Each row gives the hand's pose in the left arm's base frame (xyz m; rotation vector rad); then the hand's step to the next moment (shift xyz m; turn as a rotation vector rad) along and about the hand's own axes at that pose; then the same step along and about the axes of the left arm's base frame.
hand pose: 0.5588 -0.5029 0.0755 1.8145 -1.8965 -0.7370
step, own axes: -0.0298 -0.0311 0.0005 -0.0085 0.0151 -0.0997
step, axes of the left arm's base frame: 0.0259 0.0294 -0.0180 0.0512 -0.0005 0.0873
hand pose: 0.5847 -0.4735 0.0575 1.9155 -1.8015 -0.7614
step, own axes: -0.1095 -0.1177 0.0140 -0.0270 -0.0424 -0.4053
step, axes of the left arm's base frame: 0.0801 0.1202 -0.0719 0.2885 -0.0003 0.2890
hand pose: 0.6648 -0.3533 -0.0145 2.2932 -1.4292 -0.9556
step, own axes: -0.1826 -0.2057 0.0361 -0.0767 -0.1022 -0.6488
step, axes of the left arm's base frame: 0.0649 0.2610 -0.0679 0.4758 0.0450 0.4570
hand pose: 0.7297 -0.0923 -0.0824 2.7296 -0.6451 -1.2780
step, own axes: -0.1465 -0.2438 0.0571 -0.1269 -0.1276 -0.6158
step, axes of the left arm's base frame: -0.0417 0.2868 0.0132 0.4314 0.0919 0.4659
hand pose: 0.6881 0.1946 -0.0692 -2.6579 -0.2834 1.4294
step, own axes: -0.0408 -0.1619 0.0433 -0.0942 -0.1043 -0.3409
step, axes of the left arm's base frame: -0.0762 0.1497 0.0393 0.2222 0.0786 0.2836
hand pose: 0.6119 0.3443 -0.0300 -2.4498 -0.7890 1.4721
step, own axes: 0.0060 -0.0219 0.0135 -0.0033 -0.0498 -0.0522
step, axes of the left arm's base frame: -0.0170 0.0200 -0.0024 0.0263 0.0464 0.0487
